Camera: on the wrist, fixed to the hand. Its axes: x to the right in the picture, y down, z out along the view.
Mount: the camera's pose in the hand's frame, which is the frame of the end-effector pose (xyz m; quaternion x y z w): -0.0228 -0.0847 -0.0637 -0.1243 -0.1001 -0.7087 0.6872
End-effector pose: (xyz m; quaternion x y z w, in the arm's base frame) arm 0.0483 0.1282 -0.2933 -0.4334 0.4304 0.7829 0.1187
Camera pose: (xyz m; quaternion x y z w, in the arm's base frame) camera 0.1459 0.1339 -0.3400 -0.5392 -0.1206 0.5507 0.6256
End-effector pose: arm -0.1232 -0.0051 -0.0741 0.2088 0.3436 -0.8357 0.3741
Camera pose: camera -0.1680 0.0934 -0.0680 0.2302 -0.4505 0.8176 0.2748
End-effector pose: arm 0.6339 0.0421 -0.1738 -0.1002 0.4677 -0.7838 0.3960
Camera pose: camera 0.5708 0.1211 -0.1347 0.5280 -0.3082 0.7511 0.2490
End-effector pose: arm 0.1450 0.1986 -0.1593 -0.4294 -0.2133 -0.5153 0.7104
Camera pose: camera 0.0500 0.1498 -0.1777 -0.2838 -0.4579 -0.8411 0.0483
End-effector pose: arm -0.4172 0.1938 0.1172 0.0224 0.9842 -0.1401 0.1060
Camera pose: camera -0.4141 0.1301 0.2048 -0.7093 0.6990 -0.0513 0.0749
